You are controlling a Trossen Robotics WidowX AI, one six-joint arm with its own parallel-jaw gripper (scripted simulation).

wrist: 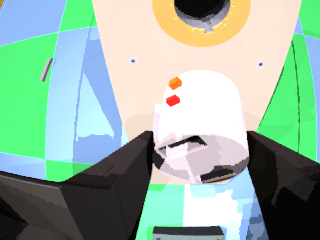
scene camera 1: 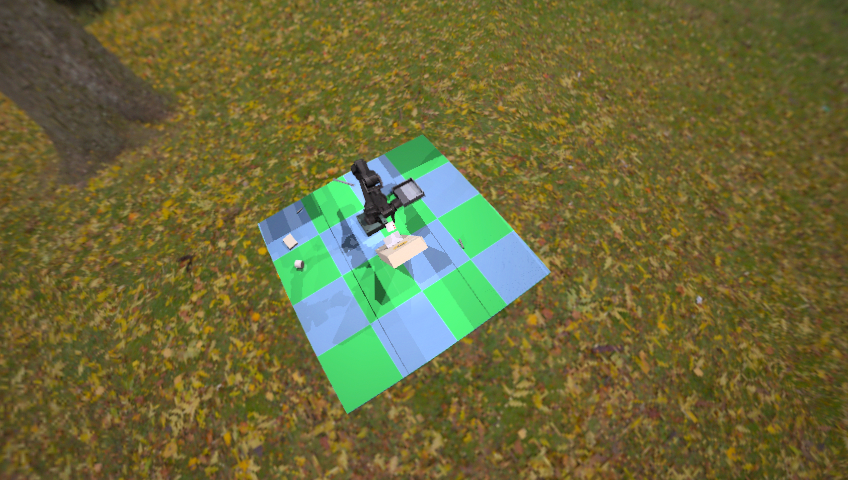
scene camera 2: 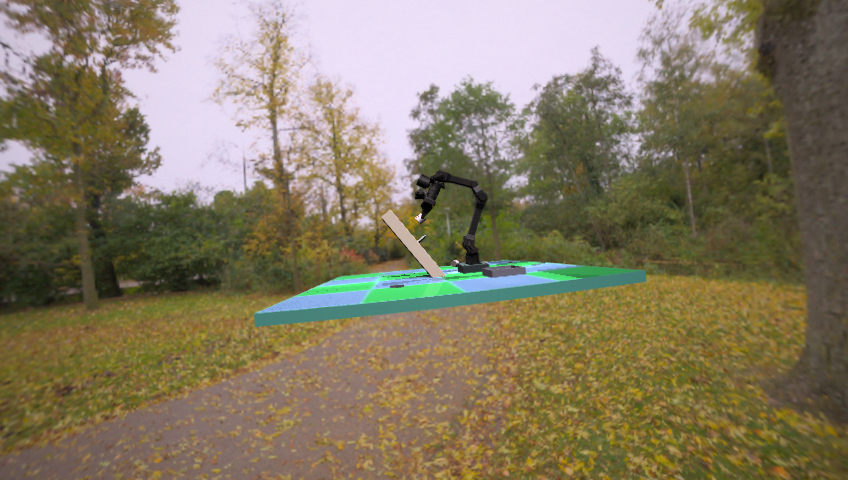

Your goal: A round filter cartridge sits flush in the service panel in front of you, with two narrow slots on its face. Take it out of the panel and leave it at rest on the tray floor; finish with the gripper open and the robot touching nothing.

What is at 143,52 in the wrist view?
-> A beige service panel.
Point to a beige service panel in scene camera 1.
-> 410,246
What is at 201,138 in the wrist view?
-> A round filter cartridge.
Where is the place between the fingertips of the gripper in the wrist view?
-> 200,139
